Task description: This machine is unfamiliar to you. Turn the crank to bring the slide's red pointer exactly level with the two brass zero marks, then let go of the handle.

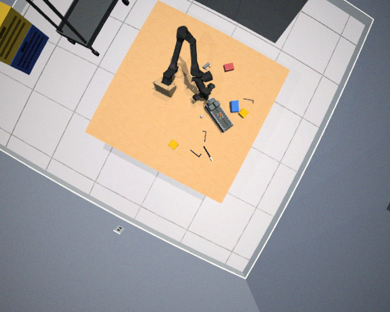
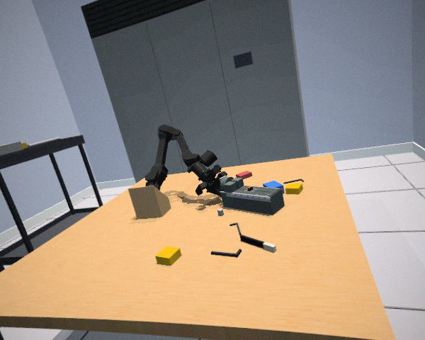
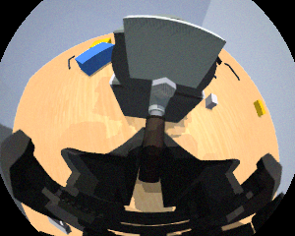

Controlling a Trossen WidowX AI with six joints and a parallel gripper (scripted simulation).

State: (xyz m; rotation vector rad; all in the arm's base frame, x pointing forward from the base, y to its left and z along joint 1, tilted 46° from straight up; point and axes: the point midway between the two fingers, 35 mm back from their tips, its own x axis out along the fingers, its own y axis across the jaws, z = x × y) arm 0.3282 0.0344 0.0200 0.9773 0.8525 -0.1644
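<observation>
My gripper tip is now 30 mm below the dark crank handle, 20 mm past it and 10 mm to the right of it. From my gripper tip the other things lie so: small grey cube 140 mm to the right, 20 mm below, 10 mm ahead; then blue block 220 mm ahead, 50 mm to the left, 10 mm below; then red pointer 130 mm ahead, 80 mm to the right, 50 mm above.
</observation>
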